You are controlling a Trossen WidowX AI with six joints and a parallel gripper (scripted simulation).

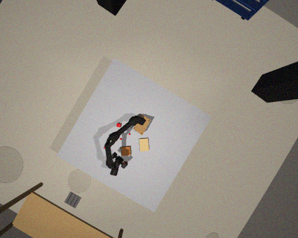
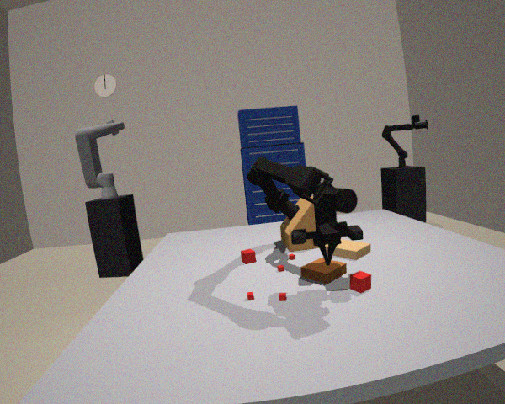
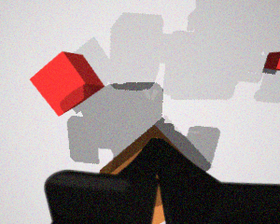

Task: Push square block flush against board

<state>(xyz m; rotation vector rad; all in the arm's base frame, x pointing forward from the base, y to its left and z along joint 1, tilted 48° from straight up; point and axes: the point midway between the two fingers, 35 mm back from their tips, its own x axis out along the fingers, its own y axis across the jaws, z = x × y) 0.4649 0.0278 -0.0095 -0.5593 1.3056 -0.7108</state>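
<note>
Now: gripper tip 8 cm past the square block, 5 cm above it and 1 cm to the right of it. Round my gripper tip: board 25 cm behind, 13 cm to the left, 5 cm below.
</note>
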